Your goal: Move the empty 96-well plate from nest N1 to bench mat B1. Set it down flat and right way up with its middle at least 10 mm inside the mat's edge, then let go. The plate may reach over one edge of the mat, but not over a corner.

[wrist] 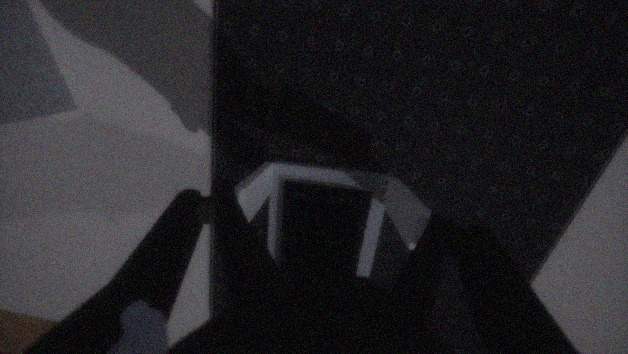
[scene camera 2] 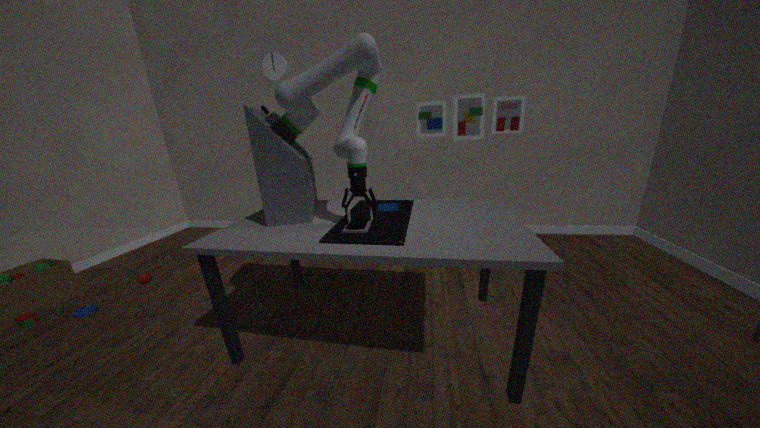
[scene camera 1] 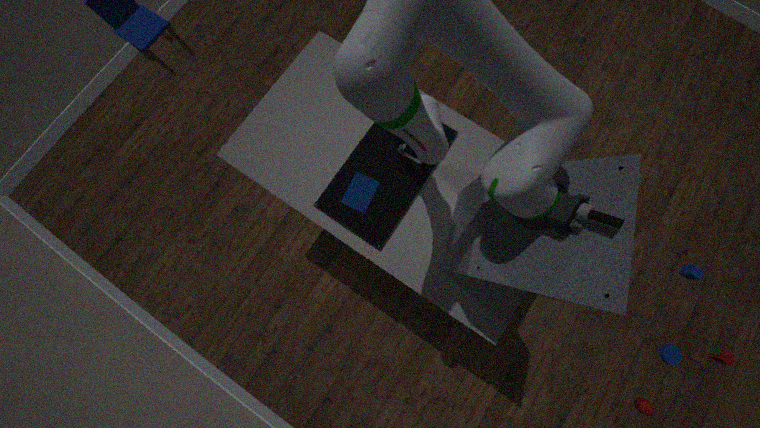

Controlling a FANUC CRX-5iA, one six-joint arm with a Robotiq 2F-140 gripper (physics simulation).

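Seen in the pictures: gripper, between the fingertips: point(wrist: 328, 183) point(scene camera 2: 360, 220) point(scene camera 1: 410, 155); arm's base, origin of its link: point(scene camera 2: 282, 135) point(scene camera 1: 539, 205).
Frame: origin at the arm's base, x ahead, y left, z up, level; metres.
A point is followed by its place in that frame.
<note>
The plate point(wrist: 325, 215) @(x 0.460, y -0.054, z -0.437 m) appears as a very dark rectangle inside the pale frame of nest N1 point(wrist: 320, 173) @(x 0.441, y -0.020, z -0.451 m) point(scene camera 2: 356, 230) @(x 0.496, y -0.163, z -0.451 m); its wells cannot be made out. The nest stands on the black board near its edge. My gripper point(wrist: 328, 183) @(x 0.452, y -0.026, z -0.449 m) point(scene camera 2: 358, 220) @(x 0.452, y -0.026, z -0.449 m) points down over the nest, open, its pale finger pads on opposite sides of the frame. Whether the pads touch anything cannot be told. In scene camera 1 the arm hides most of the gripper and nest. Bench mat B1 point(scene camera 1: 360, 191) @(x 0.500, y 0.269, z -0.460 m) point(scene camera 2: 387, 207) @(x 0.499, y 0.259, z -0.460 m) is a blue rectangle lying flat on the same board, apart from the nest.
The black board point(scene camera 1: 374, 233) @(x 0.313, y 0.364, z -0.462 m) point(scene camera 2: 390, 236) @(x 0.665, y -0.167, z -0.462 m) point(wrist: 475, 125) @(x 0.557, y 0.072, z -0.462 m) lies on the pale table point(scene camera 1: 276, 122) @(x 1.063, y 0.311, z -0.475 m) point(scene camera 2: 468, 239) @(x 0.990, y -0.090, z -0.475 m). The grey arm stand point(scene camera 1: 595, 276) @(x -0.165, y 0.105, z 0.107 m) point(scene camera 2: 284, 186) @(x 0.064, y -0.114, z -0.261 m) is at one end of the table. A blue chair point(scene camera 1: 142, 26) stands beyond the table. Small coloured objects lie on the floor.
</note>
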